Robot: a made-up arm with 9 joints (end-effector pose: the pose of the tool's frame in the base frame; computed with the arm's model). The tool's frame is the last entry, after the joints.
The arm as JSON. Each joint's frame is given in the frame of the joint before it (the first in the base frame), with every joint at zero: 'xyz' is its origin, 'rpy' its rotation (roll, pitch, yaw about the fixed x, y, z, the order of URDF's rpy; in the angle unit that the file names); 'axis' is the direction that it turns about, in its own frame. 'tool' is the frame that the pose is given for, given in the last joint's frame.
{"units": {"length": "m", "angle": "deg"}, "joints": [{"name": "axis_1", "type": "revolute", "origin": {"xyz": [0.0, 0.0, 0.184], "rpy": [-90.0, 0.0, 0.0]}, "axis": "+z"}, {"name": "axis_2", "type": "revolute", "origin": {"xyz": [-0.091, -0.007, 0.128], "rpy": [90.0, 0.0, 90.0]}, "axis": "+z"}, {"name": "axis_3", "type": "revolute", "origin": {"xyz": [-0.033, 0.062, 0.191], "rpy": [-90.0, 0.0, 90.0]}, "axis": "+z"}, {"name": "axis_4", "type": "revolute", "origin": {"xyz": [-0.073, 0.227, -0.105], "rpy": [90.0, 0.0, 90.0]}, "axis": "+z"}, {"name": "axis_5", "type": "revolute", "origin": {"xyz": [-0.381, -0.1, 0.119], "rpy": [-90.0, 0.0, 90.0]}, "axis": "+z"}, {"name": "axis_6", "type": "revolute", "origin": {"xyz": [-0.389, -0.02, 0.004], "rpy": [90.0, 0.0, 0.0]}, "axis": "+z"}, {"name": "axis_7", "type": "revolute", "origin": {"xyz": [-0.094, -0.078, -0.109], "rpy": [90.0, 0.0, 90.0]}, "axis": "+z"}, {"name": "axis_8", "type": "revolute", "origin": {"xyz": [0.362, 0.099, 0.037], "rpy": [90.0, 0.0, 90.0]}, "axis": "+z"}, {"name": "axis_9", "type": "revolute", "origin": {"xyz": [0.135, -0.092, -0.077], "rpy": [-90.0, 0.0, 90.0]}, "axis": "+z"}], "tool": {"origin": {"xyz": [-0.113, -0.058, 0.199], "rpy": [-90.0, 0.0, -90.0]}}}
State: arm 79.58 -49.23 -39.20 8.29 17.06 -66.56 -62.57 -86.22 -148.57
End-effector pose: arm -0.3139 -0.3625 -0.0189 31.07 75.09 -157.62
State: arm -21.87 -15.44 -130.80 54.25 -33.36 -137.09 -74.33 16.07 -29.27
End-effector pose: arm 0.0450 0.1988 -0.3661 0.45 -121.58 -104.19
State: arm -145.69 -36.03 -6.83 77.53 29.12 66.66 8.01 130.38 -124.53
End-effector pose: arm 0.7528 0.2398 0.5264 -50.17 -16.48 -166.04
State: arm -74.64 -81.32 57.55 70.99 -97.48 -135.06 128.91 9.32 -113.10
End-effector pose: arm 0.0204 -0.6006 0.5792 85.97 16.04 -45.63
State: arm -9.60 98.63 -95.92 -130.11 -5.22 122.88 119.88 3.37 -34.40
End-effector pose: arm 0.2371 -0.1586 0.5489 80.52 2.12 47.85
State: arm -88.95 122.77 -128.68 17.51 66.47 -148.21 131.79 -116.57 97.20
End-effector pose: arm 0.2863 0.9211 0.5429 -87.83 -64.70 108.67
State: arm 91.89 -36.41 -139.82 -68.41 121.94 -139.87 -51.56 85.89 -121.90
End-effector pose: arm 0.2475 0.1551 -0.1077 -36.43 -62.50 112.02
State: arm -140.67 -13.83 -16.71 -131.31 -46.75 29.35 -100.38 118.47 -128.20
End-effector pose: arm -0.0235 -0.1009 -0.4053 48.09 117.13 0.50
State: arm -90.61 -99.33 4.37 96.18 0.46 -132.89 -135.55 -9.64 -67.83
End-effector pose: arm -0.2964 -0.5519 -0.4964 75.26 -115.39 -36.55
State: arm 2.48 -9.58 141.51 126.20 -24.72 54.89 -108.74 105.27 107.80
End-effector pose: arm 0.8830 0.2474 0.0135 43.35 -96.09 135.40
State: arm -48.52 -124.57 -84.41 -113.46 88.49 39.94 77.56 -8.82 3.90
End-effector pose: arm 0.8246 -0.1293 0.3613 -149.24 74.78 37.72
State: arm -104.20 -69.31 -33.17 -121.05 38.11 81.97 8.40 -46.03 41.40
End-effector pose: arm -0.0553 0.7761 0.7109 141.23 68.64 52.22
